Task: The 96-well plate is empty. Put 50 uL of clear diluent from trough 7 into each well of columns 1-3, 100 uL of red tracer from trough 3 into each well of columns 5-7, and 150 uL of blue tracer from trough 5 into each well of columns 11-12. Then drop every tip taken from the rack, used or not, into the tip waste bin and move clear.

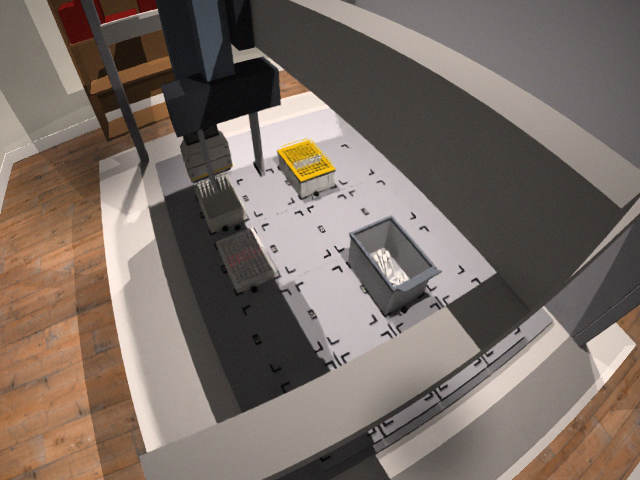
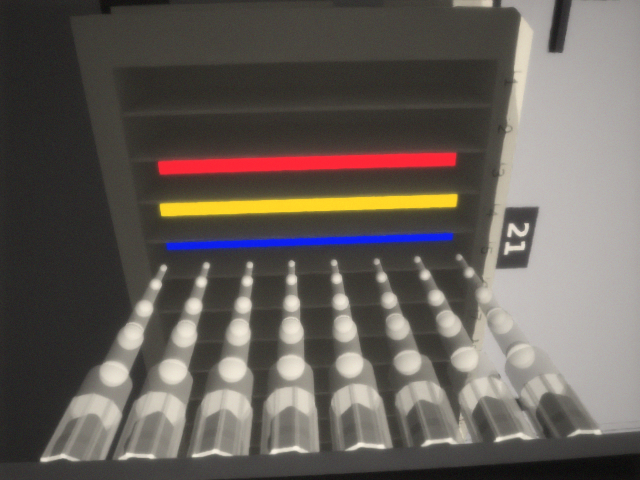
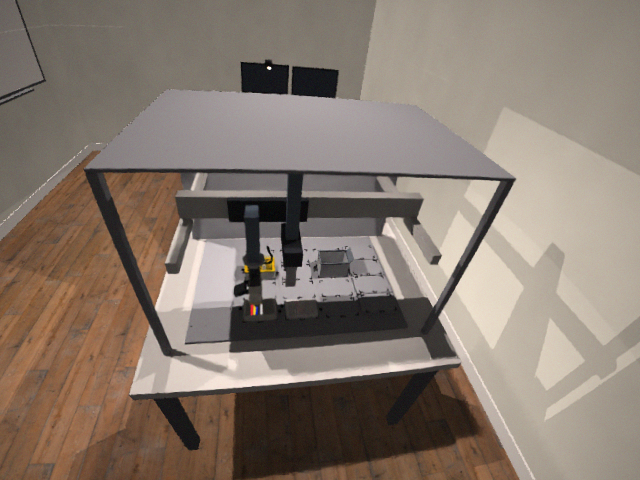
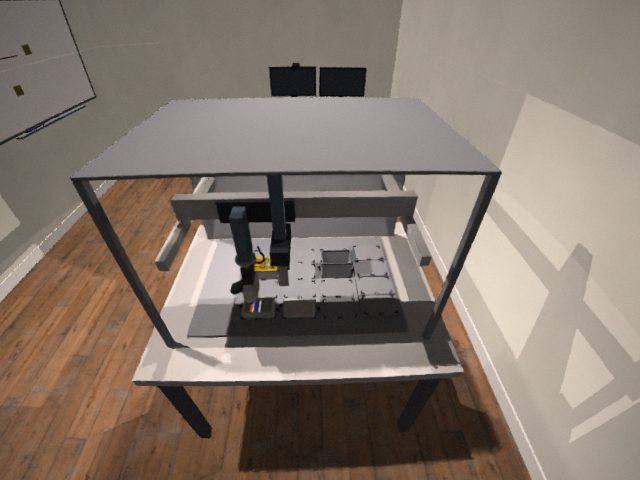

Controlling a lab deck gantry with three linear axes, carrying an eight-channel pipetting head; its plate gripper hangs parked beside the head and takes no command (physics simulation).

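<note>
The trough block (image 2: 294,38) (image 1: 223,206) (image 3: 268,316) (image 4: 265,313) shows red liquid (image 2: 310,163) in trough 3 and blue liquid (image 2: 310,241) in trough 5. Trough 7 is behind the tips. The pipetting head (image 1: 206,155) is over the block with eight tips (image 2: 292,328) showing no colour; their ends appear just below the blue strip. Whether they touch liquid is unclear. The 96-well plate (image 1: 245,258) (image 3: 301,310) (image 4: 298,308) shows reddish wells. The yellow tip rack (image 1: 307,160) is partly filled. The tip waste bin (image 1: 392,258) (image 3: 333,262) (image 4: 337,263) holds white tips. My parked gripper (image 1: 237,183) is open, its fingers apart and empty.
Yellow liquid (image 2: 310,204) lies between the red and blue strips. The gantry beam (image 3: 361,206) (image 4: 351,207) spans the deck. Frame posts (image 3: 467,258) (image 4: 462,258) stand at the front corners. The bin's tall walls rise beyond the plate.
</note>
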